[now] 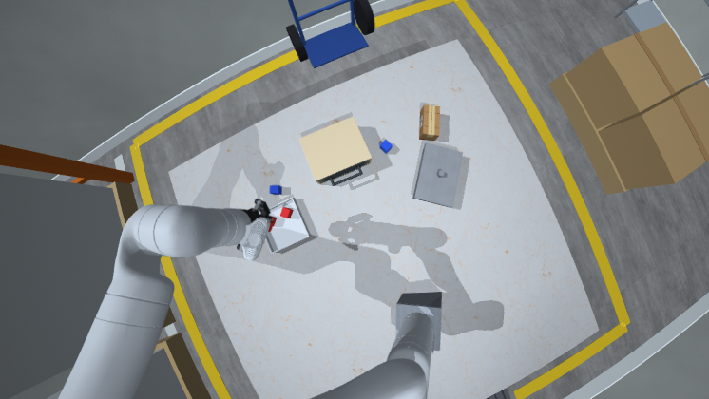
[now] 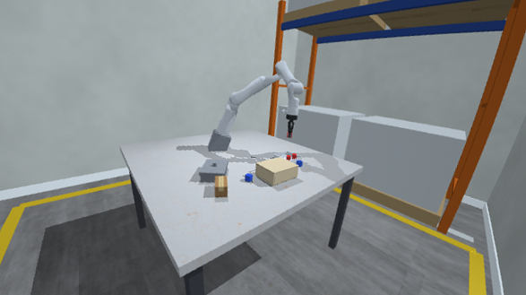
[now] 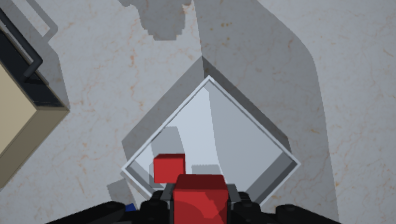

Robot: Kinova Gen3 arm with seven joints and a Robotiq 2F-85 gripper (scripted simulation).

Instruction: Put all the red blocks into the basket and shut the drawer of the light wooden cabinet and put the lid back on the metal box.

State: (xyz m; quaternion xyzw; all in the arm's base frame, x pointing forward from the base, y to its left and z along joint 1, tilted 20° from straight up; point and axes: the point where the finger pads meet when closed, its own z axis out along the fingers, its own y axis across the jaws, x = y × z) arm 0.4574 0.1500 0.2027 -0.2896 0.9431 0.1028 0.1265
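My hand is 10 mm to the right of the basket and 170 mm above it. Round my hand: light wooden cabinet 110 mm ahead, 270 mm to the right, 150 mm below; then lid 130 mm behind, 520 mm to the right, 140 mm below; then drawer 90 mm ahead, 270 mm to the right, 150 mm below.
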